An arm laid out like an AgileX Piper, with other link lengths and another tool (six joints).
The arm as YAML. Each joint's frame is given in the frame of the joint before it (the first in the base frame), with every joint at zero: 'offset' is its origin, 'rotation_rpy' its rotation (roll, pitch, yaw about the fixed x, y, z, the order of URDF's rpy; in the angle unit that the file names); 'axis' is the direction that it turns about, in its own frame. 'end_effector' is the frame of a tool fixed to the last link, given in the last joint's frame.
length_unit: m
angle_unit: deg
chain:
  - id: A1
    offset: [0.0, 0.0, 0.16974]
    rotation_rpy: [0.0, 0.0, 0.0]
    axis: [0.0, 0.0, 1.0]
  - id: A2
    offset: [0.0, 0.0, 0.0]
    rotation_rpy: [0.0, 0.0, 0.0]
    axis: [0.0, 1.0, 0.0]
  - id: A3
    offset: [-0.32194, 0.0, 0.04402]
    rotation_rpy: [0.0, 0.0, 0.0]
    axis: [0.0, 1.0, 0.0]
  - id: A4
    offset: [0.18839, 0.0, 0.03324]
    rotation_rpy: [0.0, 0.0, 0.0]
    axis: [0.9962, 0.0, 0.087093]
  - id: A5
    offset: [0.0, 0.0, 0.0]
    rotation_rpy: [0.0, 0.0, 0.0]
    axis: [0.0, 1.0, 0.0]
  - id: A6
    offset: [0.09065, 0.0, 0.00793]
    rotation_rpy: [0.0, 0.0, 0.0]
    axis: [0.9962, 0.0, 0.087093]
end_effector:
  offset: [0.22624, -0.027, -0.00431]
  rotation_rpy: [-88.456, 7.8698, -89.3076]
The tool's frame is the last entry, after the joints.
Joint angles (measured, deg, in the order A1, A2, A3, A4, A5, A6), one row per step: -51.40 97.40 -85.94 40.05 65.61 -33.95; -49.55 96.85 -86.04 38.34 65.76 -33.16; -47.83 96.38 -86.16 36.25 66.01 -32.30; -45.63 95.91 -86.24 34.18 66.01 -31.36; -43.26 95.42 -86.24 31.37 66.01 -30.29; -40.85 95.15 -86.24 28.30 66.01 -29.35; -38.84 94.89 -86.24 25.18 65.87 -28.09; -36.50 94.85 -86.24 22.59 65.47 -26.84; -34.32 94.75 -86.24 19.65 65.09 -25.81; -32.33 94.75 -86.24 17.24 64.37 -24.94; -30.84 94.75 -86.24 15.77 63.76 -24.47; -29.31 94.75 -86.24 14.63 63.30 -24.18; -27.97 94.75 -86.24 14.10 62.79 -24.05; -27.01 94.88 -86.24 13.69 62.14 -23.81; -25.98 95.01 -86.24 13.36 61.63 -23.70
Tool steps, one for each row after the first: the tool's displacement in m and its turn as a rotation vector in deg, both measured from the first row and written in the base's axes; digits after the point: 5 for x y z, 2 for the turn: -0.00042 0.00846 -0.00077 -0.97 1.05 1.54; -0.00294 0.01503 -0.00286 -2.07 2.44 2.96; -0.00358 0.02312 -0.00451 -3.31 3.68 4.60; -0.00664 0.02967 -0.00772 -5.00 5.42 6.33; -0.01030 0.03454 -0.01221 -6.91 7.40 8.18; -0.01469 0.03555 -0.01592 -8.81 9.29 9.25; -0.01523 0.03880 -0.01906 -10.47 10.68 10.50; -0.01693 0.03924 -0.02163 -12.62 12.15 11.75; -0.01576 0.03910 -0.02296 -14.65 13.02 12.77; -0.01337 0.04006 -0.02317 -16.07 13.34 13.64; -0.01042 0.04310 -0.02318 -17.27 13.49 14.76; -0.00614 0.04751 -0.02256 -18.07 13.24 15.77; -0.00193 0.04985 -0.02242 -18.67 12.97 16.29; 0.00209 0.05343 -0.02247 -19.20 12.73 17.04
